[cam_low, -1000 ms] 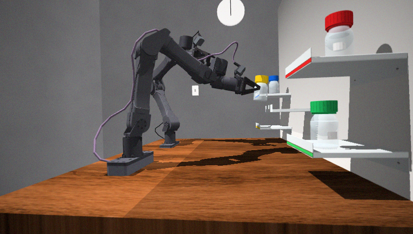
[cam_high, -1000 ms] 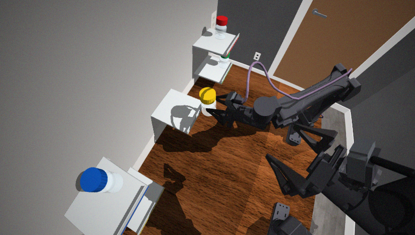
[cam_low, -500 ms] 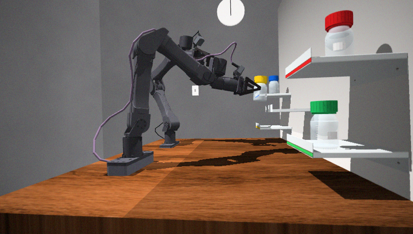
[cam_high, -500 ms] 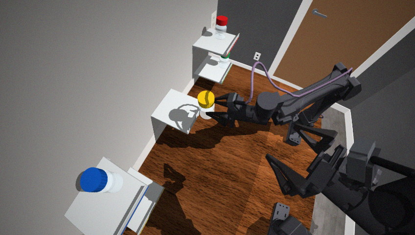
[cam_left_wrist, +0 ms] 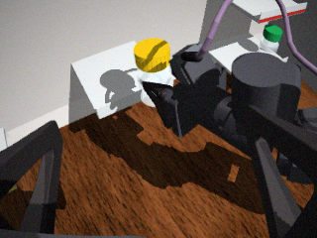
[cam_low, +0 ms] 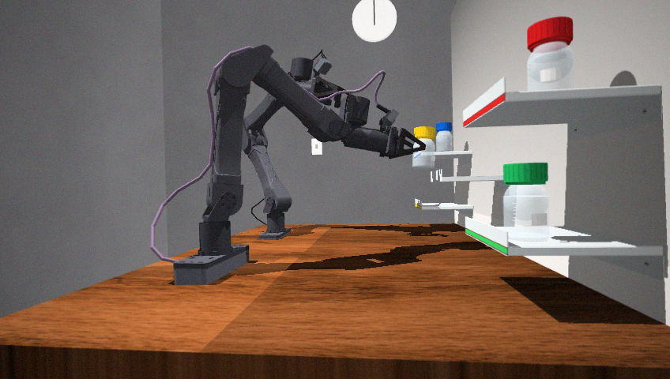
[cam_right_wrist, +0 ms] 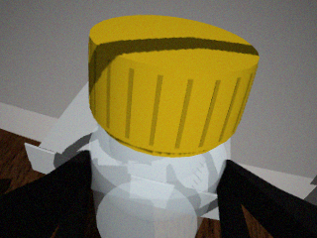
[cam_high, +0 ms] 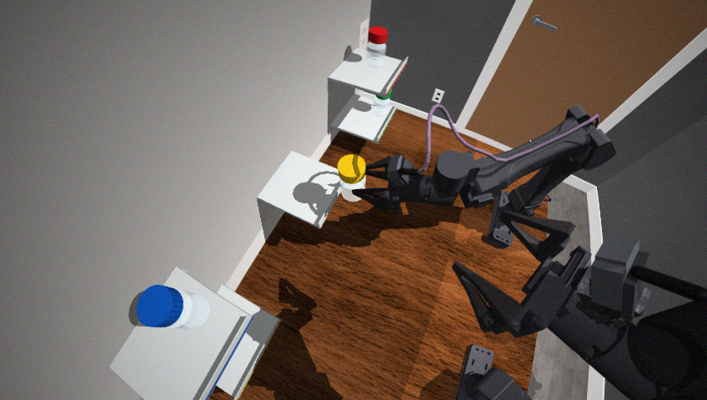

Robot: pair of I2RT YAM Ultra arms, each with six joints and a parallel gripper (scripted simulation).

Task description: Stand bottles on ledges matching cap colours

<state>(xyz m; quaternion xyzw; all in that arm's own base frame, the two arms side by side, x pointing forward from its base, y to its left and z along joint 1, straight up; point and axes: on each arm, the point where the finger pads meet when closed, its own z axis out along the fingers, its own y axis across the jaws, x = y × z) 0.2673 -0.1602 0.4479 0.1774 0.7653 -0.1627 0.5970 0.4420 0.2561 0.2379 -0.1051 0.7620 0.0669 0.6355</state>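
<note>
The yellow-capped bottle lies 210 mm ahead of my left hand, 190 mm below it and 130 mm to the right of it. From my left hand the other things lie so: red-capped bottle (550 mm to the right, 310 mm ahead, 120 mm below); then blue-capped bottle (350 mm ahead, 230 mm to the left, 120 mm below); then wall (430 mm ahead, 120 mm to the right).
</note>
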